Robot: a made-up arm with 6 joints.
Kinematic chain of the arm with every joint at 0, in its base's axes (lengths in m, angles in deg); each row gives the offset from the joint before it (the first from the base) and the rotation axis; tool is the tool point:
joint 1: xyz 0 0 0.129 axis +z
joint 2: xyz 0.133 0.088 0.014 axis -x
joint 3: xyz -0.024 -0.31 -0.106 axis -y
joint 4: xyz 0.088 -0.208 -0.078 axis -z
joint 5: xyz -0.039 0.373 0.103 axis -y
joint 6: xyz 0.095 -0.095 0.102 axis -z
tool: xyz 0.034 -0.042 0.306
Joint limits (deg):
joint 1: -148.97..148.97
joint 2: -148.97..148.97
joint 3: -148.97..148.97
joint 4: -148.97..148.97
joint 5: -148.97..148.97
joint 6: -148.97..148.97
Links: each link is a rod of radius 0.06 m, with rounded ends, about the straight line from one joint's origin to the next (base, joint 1, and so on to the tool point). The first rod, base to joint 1, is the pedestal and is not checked.
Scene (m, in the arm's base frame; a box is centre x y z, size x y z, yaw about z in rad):
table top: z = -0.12
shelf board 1: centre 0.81 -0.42 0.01 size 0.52 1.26 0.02 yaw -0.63
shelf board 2: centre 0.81 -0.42 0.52 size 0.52 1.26 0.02 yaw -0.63
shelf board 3: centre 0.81 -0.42 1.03 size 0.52 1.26 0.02 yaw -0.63
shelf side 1: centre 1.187 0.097 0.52 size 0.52 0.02 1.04 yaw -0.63
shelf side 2: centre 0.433 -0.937 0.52 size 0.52 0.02 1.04 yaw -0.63
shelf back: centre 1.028 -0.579 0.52 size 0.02 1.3 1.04 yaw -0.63
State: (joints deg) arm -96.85 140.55 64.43 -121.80 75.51 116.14
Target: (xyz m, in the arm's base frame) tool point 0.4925 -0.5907 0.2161
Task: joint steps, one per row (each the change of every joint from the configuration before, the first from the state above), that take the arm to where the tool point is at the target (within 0.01 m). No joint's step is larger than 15 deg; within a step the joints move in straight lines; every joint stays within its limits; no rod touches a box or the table.
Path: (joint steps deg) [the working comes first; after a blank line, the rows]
Joints at the target: -148.97 147.58 8.61 -92.83 11.59 104.36
Straight joint move there: touches shelf board 2.

1: 1.45 -0.18 -4.45 2.86 -14.01 1.84
2: 1.45 -0.19 -4.45 2.85 -14.01 1.85
3: 1.44 -0.18 -4.45 2.86 -14.01 1.84
4: 1.45 -0.18 -4.45 2.86 -14.01 1.84
5: -14.48 -3.53 -11.79 8.88 -10.94 -5.83
6: -14.47 -3.52 -11.79 8.88 -10.93 -5.83
7: -14.48 -3.52 -11.79 8.88 -10.94 -5.84
8: -14.48 -3.52 -11.79 8.88 -10.93 -5.83
9: 0.00 7.28 3.05 -5.99 11.95 1.39
10: 0.00 7.29 3.04 -5.99 11.95 1.40
11: 0.00 7.28 3.05 -6.00 11.96 1.39

